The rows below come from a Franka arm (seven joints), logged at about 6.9 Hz.
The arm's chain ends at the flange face. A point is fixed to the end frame.
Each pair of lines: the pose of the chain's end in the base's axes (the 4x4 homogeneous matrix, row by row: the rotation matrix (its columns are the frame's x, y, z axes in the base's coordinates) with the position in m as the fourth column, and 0 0 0 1 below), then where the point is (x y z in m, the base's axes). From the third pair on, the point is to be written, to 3 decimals.
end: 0.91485, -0.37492, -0.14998, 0.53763; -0.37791, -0.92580, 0.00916, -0.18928; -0.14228, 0.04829, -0.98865, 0.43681; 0, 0, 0, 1
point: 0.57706 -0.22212 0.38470
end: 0.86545, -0.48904, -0.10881, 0.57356; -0.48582, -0.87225, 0.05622, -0.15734; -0.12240, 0.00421, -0.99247, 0.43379; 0, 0, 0, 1
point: 0.61060 -0.19338 0.38204
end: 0.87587, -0.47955, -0.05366, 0.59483; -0.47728, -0.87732, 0.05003, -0.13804; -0.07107, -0.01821, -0.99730, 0.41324; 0, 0, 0, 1
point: 0.635 -0.174 0.364
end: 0.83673, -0.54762, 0.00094, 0.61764; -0.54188, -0.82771, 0.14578, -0.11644; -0.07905, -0.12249, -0.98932, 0.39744; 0, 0, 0, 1
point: 0.657 -0.151 0.347
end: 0.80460, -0.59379, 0.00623, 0.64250; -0.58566, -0.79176, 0.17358, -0.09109; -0.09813, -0.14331, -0.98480, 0.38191; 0, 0, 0, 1
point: 0.680 -0.126 0.330
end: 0.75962, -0.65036, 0.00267, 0.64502; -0.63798, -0.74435, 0.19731, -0.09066; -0.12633, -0.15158, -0.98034, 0.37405; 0, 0, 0, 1
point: 0.679 -0.127 0.321
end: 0.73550, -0.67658, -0.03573, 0.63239; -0.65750, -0.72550, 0.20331, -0.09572; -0.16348, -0.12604, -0.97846, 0.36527; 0, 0, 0, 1
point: 0.663 -0.133 0.310
